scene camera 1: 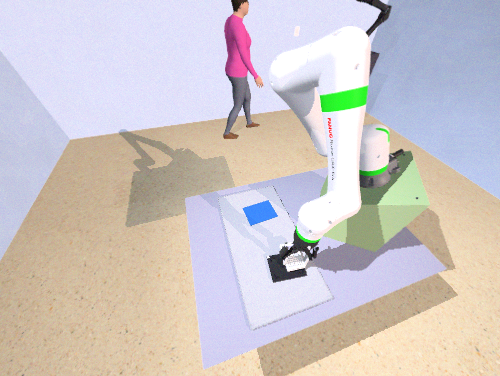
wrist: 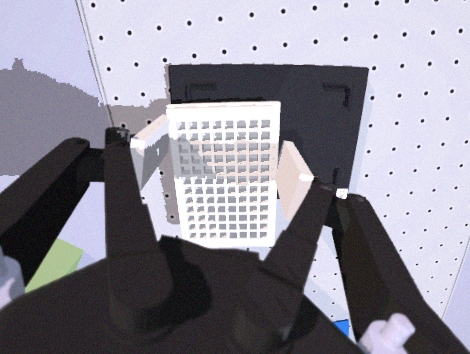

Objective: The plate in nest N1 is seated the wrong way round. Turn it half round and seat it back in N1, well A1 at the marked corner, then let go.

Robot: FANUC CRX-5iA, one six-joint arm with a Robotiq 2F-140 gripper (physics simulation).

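The white well plate (scene camera 1: pixel 296 261) (wrist: pixel 227 172) is held between the pads of my gripper (wrist: pixel 224 146), which is shut on its two long sides. The black nest (scene camera 1: pixel 286 274) (wrist: pixel 320 115) lies under and beside the plate. In the wrist view the plate hangs above the nest, over its left part, and its near end reaches past the nest over the board. Dark corner brackets show on the bare part of the nest. The nest's near left part is hidden by the plate. I cannot tell which plate corner is A1, and no N1 label is readable.
The nest lies on a pale perforated board (scene camera 1: pixel 250 300) (wrist: pixel 415 135). A blue rectangle (scene camera 1: pixel 260 212) (wrist: pixel 342 327) lies farther along the board. The green robot base (scene camera 1: pixel 385 220) stands to the right. A person in pink (scene camera 1: pixel 238 55) is by the back wall.
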